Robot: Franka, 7 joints.
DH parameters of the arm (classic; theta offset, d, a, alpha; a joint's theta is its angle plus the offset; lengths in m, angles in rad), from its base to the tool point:
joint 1: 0 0.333 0 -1.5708
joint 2: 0 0 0 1.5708
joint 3: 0 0.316 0.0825 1.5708
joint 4: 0 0 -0.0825 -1.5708
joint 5: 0 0.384 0 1.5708
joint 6: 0 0 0.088 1.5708
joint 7: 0 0.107 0 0
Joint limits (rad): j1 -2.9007..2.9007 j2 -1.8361..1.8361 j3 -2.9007..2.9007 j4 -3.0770..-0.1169 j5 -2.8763..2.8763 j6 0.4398..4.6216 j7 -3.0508..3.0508
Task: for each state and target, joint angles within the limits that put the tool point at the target. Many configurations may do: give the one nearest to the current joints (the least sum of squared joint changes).
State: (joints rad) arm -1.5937 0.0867 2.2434 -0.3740 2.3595 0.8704 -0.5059
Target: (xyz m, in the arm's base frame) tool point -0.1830 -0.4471 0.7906
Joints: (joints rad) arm -1.7560 0.8663 2.3803 -0.1169 2.2197 0.4398 -0.5059
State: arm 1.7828 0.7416 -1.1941 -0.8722 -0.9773 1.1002 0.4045
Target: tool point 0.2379 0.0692 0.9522
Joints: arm 1.6666 0.2541 -1.5612 -0.5555 -1.0649 0.5200 0.4045
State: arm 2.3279 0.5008 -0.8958 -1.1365 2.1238 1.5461 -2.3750
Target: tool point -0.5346 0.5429 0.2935
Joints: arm 2.6219 0.9412 -0.6100 -1.3026 2.0623 1.5337 -2.3750
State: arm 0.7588 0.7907 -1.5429 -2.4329 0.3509 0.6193 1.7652
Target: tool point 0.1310 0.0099 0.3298
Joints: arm 0.9546 -0.0568 -1.2897 -2.9291 0.4294 0.4398 1.7652
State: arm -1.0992 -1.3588 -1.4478 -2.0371 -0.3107 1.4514 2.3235
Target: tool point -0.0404 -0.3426 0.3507
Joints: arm -0.3852 -1.2882 -1.3629 -2.5321 -0.2545 1.5620 2.3235
